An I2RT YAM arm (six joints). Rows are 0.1 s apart.
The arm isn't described. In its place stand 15 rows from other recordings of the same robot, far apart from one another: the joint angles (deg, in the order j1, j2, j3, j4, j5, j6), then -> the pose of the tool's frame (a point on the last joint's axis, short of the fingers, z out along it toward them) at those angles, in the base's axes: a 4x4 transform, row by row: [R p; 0 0 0 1], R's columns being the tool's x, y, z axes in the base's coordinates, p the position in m.
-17.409, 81.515, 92.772, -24.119, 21.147, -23.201 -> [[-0.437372, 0.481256, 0.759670, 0.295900], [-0.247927, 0.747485, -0.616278, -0.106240], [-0.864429, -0.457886, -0.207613, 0.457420], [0, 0, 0, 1]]
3.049, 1.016, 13.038, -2.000, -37.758, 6.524 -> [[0.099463, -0.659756, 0.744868, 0.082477], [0.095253, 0.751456, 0.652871, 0.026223], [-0.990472, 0.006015, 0.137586, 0.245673], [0, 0, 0, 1]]
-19.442, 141.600, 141.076, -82.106, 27.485, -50.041 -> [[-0.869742, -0.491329, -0.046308, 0.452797], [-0.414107, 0.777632, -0.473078, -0.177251], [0.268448, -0.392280, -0.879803, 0.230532], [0, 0, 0, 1]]
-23.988, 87.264, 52.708, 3.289, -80.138, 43.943 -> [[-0.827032, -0.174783, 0.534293, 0.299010], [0.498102, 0.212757, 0.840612, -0.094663], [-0.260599, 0.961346, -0.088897, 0.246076], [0, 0, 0, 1]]
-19.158, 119.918, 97.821, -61.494, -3.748, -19.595 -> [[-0.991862, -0.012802, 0.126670, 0.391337], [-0.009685, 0.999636, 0.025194, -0.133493], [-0.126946, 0.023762, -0.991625, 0.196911], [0, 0, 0, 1]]
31.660, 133.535, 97.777, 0.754, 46.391, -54.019 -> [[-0.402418, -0.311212, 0.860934, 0.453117], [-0.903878, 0.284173, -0.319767, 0.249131], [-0.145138, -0.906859, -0.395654, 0.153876], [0, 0, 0, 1]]
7.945, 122.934, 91.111, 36.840, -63.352, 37.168 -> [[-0.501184, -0.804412, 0.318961, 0.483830], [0.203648, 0.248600, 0.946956, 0.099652], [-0.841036, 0.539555, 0.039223, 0.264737], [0, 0, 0, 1]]
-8.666, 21.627, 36.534, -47.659, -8.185, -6.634 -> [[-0.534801, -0.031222, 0.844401, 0.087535], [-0.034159, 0.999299, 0.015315, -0.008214], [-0.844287, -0.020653, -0.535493, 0.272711], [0, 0, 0, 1]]
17.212, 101.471, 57.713, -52.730, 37.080, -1.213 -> [[-0.942511, -0.321175, 0.092302, 0.273224], [-0.309653, 0.735516, -0.602603, 0.062169], [0.125652, -0.596542, -0.792685, 0.144374], [0, 0, 0, 1]]
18.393, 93.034, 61.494, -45.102, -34.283, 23.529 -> [[-0.999861, 0.016310, 0.003410, 0.276505], [0.015140, 0.803776, 0.594739, 0.113076], [0.006959, 0.594709, -0.803911, 0.199493], [0, 0, 0, 1]]
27.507, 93.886, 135.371, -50.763, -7.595, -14.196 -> [[0.002013, -0.591056, 0.806628, 0.254635], [-0.273023, 0.775659, 0.569045, 0.137899], [-0.962006, -0.221373, -0.159810, 0.566515], [0, 0, 0, 1]]
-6.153, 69.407, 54.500, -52.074, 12.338, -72.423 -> [[-0.455356, -0.815642, 0.356902, 0.219776], [-0.887601, 0.384652, -0.253392, -0.031344], [0.069394, -0.432170, -0.899118, 0.255471], [0, 0, 0, 1]]
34.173, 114.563, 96.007, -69.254, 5.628, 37.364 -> [[-0.994444, 0.059914, 0.086548, 0.320722], [0.054848, 0.996704, -0.059776, 0.213522], [-0.089844, -0.054697, -0.994453, 0.223176], [0, 0, 0, 1]]
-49.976, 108.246, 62.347, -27.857, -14.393, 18.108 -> [[-0.370214, 0.854406, 0.364599, 0.229673], [0.908952, 0.414172, -0.047627, -0.259721], [-0.191700, 0.313771, -0.929946, 0.125894], [0, 0, 0, 1]]
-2.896, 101.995, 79.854, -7.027, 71.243, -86.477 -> [[-0.870329, -0.434089, 0.232582, 0.396811], [-0.277330, 0.041744, -0.959867, -0.053826], [0.406959, -0.899902, -0.156717, 0.293331], [0, 0, 0, 1]]
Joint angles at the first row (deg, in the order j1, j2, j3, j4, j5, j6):
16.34, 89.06, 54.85, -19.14, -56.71, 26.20
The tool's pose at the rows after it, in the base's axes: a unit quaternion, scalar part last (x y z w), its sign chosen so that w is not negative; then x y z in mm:
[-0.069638 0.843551 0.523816 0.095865 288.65 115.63 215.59]
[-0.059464 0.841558 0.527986 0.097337 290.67 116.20 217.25]
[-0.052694 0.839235 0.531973 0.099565 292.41 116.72 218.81]
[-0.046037 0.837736 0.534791 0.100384 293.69 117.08 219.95]
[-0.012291 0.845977 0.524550 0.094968 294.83 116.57 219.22]
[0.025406 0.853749 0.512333 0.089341 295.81 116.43 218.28]
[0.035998 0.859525 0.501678 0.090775 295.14 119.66 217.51]
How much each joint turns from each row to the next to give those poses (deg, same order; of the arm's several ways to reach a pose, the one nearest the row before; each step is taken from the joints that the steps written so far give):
0.00, 0.00, 0.00, 1.30, 0.00, 1.72
0.00, 0.00, 0.00, 1.63, 0.05, 2.30
0.00, -0.01, 0.00, 1.47, -0.03, 1.77
0.00, 0.01, 0.00, 1.07, 0.05, 1.51
0.00, -0.01, 0.00, 0.13, 2.32, 3.60
0.11, 0.01, 0.00, 0.04, 2.68, 3.96
0.74, 0.00, 0.00, -0.02, 2.10, 1.16

